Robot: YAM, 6 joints.
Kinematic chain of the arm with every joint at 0, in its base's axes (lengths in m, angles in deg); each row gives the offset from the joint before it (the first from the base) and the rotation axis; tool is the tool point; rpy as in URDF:
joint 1: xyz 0 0 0.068 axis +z
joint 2: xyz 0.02 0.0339 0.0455 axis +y
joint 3: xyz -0.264 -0.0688 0 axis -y
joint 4: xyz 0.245 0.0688 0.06 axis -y
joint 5: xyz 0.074 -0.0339 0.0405 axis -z
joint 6: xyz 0.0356 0 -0.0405 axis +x
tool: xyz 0 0 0 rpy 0 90 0
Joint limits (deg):
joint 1: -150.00..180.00
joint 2: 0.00..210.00
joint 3: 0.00..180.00
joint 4: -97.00..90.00
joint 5: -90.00..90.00
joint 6: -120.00..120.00
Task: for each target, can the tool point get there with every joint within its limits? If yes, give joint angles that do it. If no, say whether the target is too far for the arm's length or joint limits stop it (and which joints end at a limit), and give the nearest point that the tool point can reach.
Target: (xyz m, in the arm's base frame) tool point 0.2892 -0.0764 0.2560
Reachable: yes | joints -8.28 95.94 74.08 -68.03 72.77 87.21
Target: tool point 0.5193 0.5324 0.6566
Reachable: no: too far | nearest point 0.3635 0.3727 0.4891 | short by 0.279 m
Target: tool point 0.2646 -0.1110 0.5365
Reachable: yes | joints 152.45 17.09 106.88 -2.94 42.29 -60.83
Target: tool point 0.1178 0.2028 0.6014
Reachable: yes | joints -123.37 29.86 114.01 0.76 21.75 -71.66
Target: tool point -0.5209 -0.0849 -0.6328
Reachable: no: too far | nearest point -0.3948 -0.0085 -0.3484 | short by 0.320 m
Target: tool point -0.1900 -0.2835 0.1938
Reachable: yes | joints -121.28 110.25 82.21 -70.04 25.26 -84.42
